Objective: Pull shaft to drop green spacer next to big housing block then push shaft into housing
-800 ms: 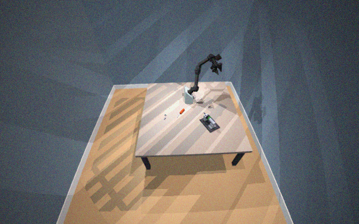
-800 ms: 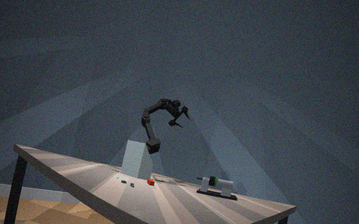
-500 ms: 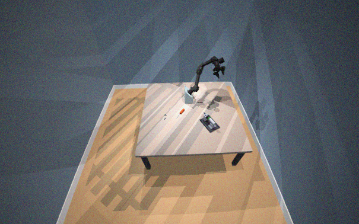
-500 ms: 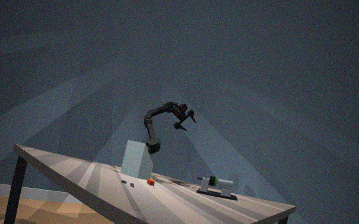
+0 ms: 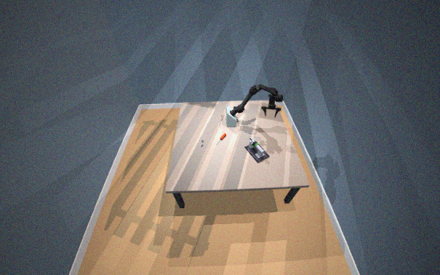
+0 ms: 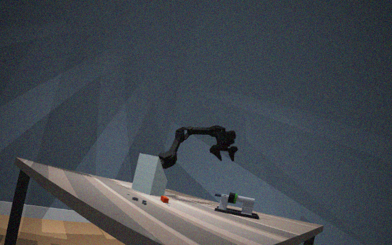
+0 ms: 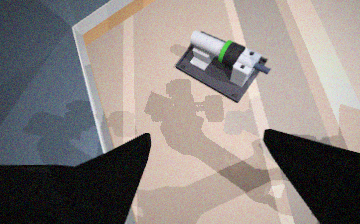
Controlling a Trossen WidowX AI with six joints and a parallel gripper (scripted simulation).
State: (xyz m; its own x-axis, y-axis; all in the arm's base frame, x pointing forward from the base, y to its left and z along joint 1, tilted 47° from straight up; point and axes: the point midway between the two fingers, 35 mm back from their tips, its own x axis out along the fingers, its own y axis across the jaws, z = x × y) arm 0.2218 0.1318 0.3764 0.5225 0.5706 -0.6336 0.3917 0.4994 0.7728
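The dark blue shaft lies 160 mm ahead of my gripper tip, 150 mm to the right of it and 210 mm below it. The rest, counted from my gripper tip: green spacer (190 mm ahead, 140 mm to the right, 210 mm below); dark spacer (170 mm ahead, 150 mm to the right, 210 mm below); red-handled screwdriver (30 mm ahead, 490 mm to the right, 290 mm below).
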